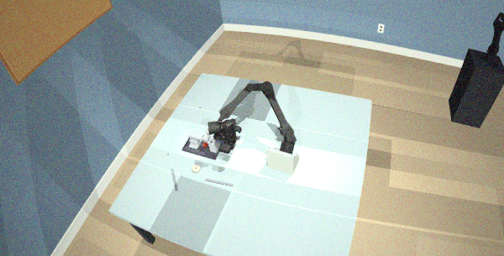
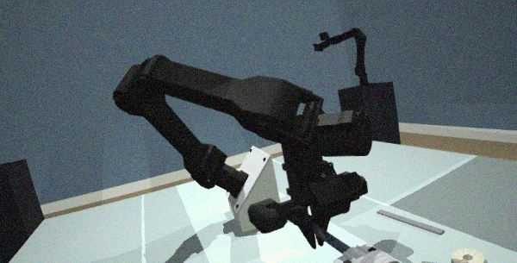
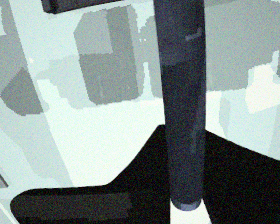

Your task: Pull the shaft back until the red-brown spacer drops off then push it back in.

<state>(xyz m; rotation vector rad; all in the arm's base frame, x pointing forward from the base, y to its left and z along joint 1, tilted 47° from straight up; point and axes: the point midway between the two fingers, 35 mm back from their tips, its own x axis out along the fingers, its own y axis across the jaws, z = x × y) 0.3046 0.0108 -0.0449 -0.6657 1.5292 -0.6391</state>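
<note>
Right now the shaft is 70 mm ahead of my gripper tip and 30 mm above it. Round my gripper tip: fixture (200 mm ahead, 10 mm to the left); red-brown spacer (170 mm ahead, 20 mm below, 10 mm to the left); cream washer (180 mm to the left, 150 mm ahead, 40 mm below).
</note>
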